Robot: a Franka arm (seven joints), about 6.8 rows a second.
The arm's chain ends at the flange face. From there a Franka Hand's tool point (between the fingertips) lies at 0.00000 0.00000 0.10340 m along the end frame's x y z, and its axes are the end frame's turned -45 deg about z.
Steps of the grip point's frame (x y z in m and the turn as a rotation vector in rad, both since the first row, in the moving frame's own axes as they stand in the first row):
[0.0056, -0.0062, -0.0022, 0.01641, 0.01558, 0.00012]
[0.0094, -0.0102, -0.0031, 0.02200, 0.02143, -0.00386]
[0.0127, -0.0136, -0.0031, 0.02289, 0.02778, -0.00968]
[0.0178, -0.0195, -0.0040, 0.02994, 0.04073, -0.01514]
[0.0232, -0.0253, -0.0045, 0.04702, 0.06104, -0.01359]
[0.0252, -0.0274, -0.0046, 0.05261, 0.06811, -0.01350]
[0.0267, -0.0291, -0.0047, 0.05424, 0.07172, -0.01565]
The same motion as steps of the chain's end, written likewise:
[-0.0004, -0.0060, -0.0022, 0.02262, -0.00059, 0.00012]
[-0.0005, -0.0107, -0.0031, 0.03071, -0.00040, -0.00386]
[-0.0010, -0.0149, -0.0030, 0.03583, 0.00346, -0.00968]
[-0.0020, -0.0212, -0.0039, 0.04997, 0.00763, -0.01514]
[-0.0025, -0.0264, -0.0042, 0.07641, 0.00991, -0.01359]
[-0.0026, -0.0284, -0.0042, 0.08536, 0.01096, -0.01350]
[-0.0029, -0.0302, -0.0043, 0.08907, 0.01236, -0.01565]

